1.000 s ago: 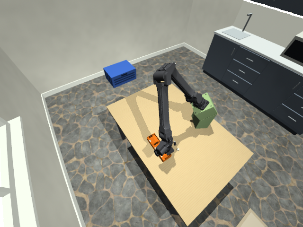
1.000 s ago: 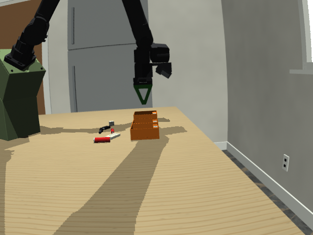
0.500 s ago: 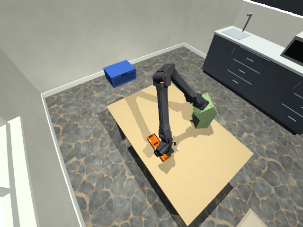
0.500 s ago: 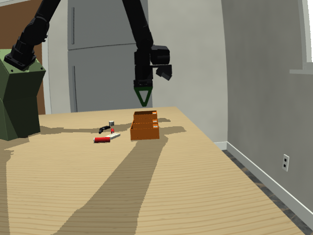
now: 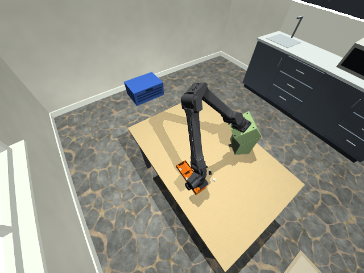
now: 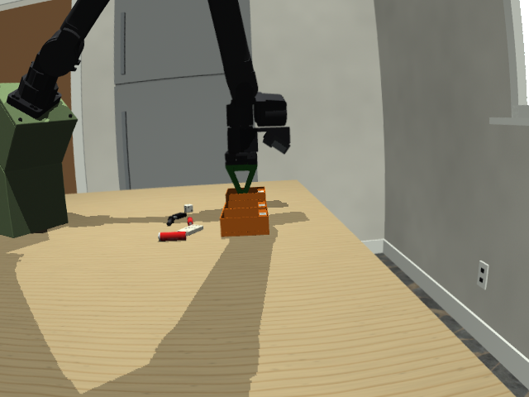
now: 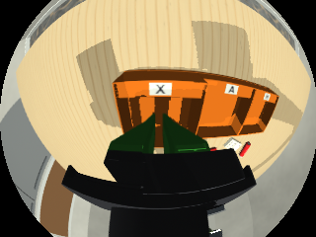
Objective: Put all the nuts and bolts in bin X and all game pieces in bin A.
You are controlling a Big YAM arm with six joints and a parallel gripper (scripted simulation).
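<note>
Right now the white die is 12 cm behind my hand, 5 cm to the left of it and 3 cm below it. Also, from my hand: black USB stick 15 cm behind, 4 cm below, 1 cm to the right; dark bolt 16 cm behind, 6 cm to the right, 3 cm below; orange three-compartment bin tray 8 cm to the right, 2 cm below, 1 cm behind.
</note>
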